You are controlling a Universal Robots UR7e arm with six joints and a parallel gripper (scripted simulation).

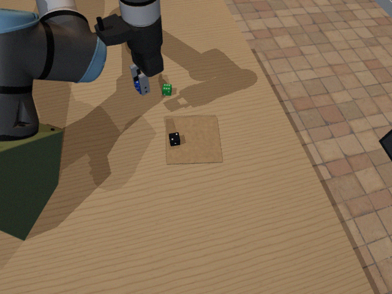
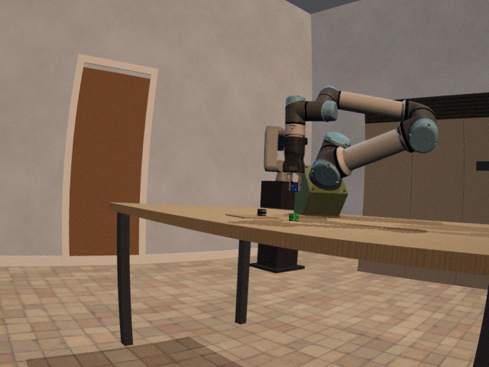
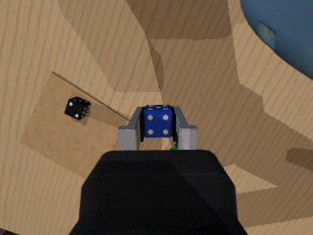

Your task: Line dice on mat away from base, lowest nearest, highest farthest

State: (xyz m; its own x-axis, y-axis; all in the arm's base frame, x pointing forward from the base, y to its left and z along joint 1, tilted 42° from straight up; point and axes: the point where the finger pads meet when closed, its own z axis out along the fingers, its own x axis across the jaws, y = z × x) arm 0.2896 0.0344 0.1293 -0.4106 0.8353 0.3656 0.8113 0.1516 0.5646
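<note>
Right now the mat is 11 cm ahead of my hand, 11 cm to the right of it and 12 cm below it. From my hand the other things lie so: blue die 1 cm below; then green die 7 cm ahead, 7 cm to the left, 11 cm below; then black die 6 cm ahead, 11 cm to the right, 10 cm below.
</note>
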